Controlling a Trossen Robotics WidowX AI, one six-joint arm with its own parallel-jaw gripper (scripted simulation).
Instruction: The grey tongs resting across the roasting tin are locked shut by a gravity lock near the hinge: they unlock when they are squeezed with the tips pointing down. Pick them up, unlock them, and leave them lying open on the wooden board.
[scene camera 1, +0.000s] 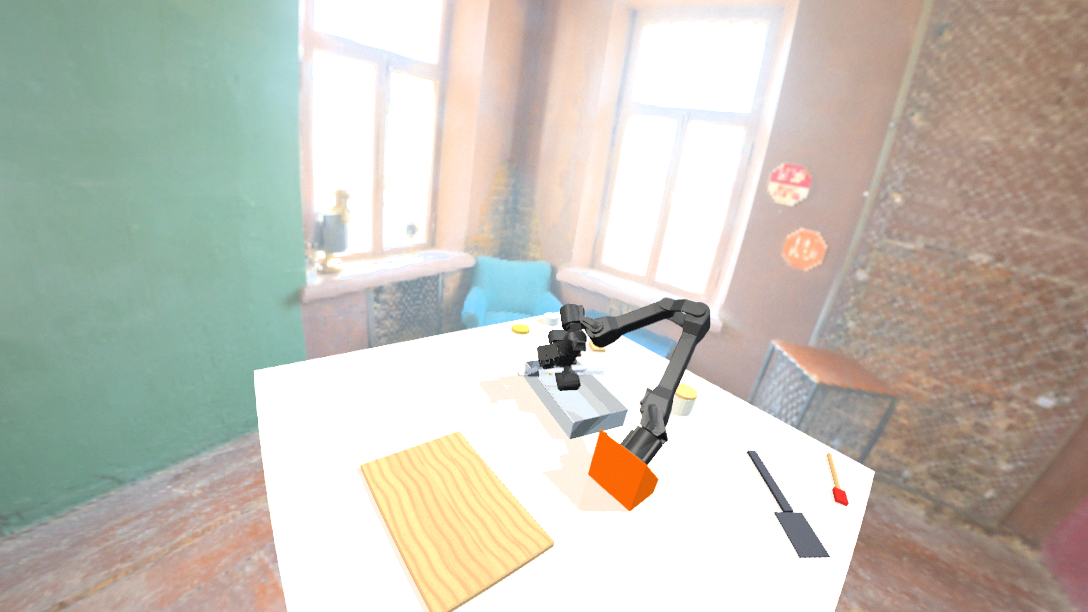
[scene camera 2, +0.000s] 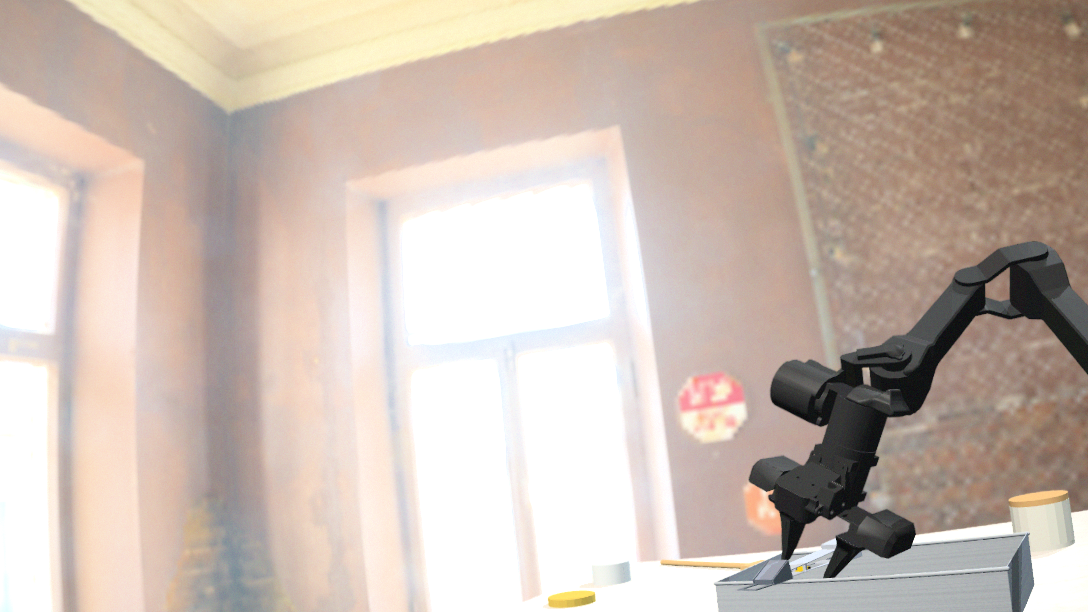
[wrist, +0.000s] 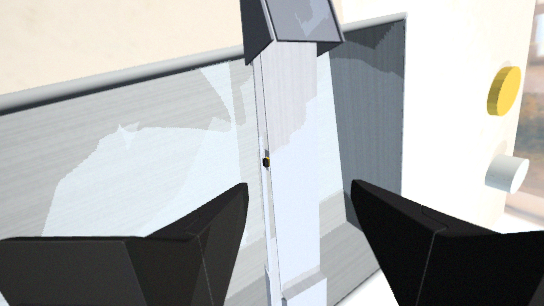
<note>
I see my gripper (scene camera 2: 805, 571), a dark spatula (scene camera 1: 806, 543), a yellow disc (wrist: 503, 92), a white cylinder (wrist: 506, 173), a grey roasting tin (scene camera 1: 591, 408) and a wooden board (scene camera 1: 459, 529).
My gripper is seen too in scene camera 1 (scene camera 1: 555, 373) and in the wrist view (wrist: 298, 189). The grey roasting tin is seen too in the wrist view (wrist: 127, 152). Scene camera 2 misses the dark spatula: it is out of frame. The wrist view does not show the dark spatula: it is out of frame.
</note>
